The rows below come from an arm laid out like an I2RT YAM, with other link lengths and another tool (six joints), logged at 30 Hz.
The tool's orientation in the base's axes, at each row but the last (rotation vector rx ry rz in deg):
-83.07, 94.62, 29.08
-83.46, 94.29, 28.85
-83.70, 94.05, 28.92
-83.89, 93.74, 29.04
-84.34, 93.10, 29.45
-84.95, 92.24, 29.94
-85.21, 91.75, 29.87
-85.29, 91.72, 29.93
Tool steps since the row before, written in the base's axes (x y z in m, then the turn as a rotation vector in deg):
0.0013, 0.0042, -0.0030, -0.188, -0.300, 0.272
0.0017, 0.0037, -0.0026, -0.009, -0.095, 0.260
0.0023, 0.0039, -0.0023, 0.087, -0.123, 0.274
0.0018, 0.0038, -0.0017, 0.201, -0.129, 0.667
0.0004, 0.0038, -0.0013, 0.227, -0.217, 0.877
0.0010, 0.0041, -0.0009, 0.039, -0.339, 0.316
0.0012, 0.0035, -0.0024, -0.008, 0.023, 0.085
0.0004, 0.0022, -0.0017, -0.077, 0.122, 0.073
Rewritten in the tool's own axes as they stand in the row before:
0.0000, 0.0005, 0.0053, -0.048, 0.042, -0.442
0.0000, -0.0001, 0.0048, -0.152, -0.075, -0.219
-0.0004, -0.0007, 0.0050, -0.142, -0.175, -0.217
-0.0008, -0.0004, 0.0044, -0.446, -0.378, -0.400
-0.0012, 0.0008, 0.0038, -0.561, -0.472, -0.574
-0.0016, 0.0001, 0.0040, -0.053, -0.183, -0.424
0.0000, 0.0002, 0.0044, -0.083, -0.009, -0.030
0.0001, 0.0005, 0.0028, -0.137, 0.079, 0.033

